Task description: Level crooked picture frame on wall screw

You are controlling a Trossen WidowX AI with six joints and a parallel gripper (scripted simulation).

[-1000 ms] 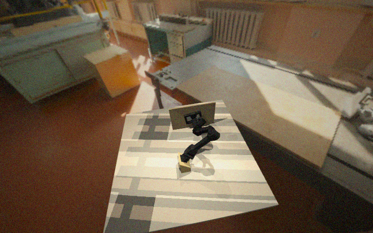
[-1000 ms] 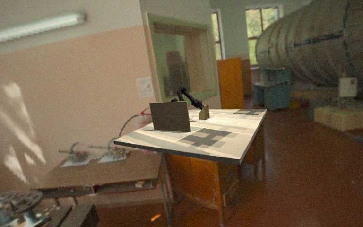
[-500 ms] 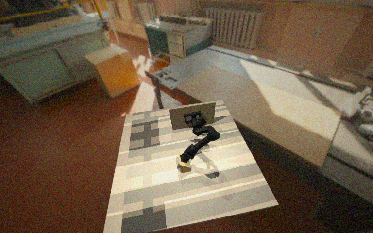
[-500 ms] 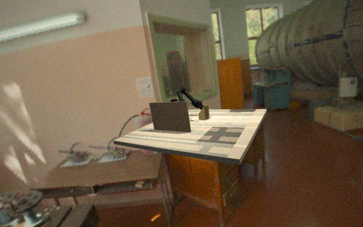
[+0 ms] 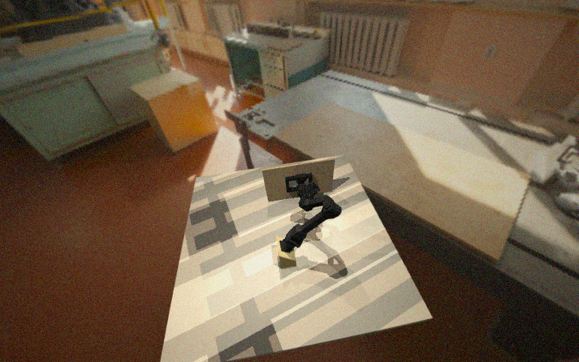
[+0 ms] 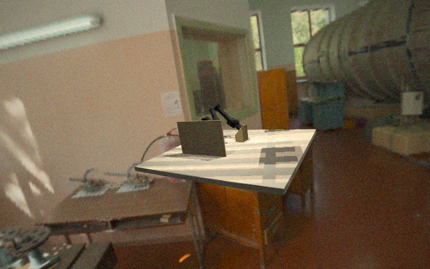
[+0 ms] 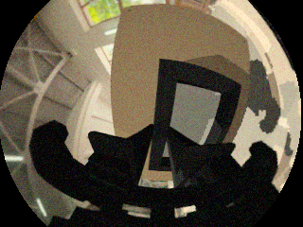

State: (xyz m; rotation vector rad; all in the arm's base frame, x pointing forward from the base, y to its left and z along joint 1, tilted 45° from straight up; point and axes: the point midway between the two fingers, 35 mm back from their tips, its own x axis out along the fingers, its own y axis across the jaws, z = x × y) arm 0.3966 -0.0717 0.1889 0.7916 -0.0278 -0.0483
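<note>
Now: gripper tip 50 mm above the black picture frame. From my gripper tip the other things lie so: tan wall board: 20 mm ahead, 60 mm below.
</note>
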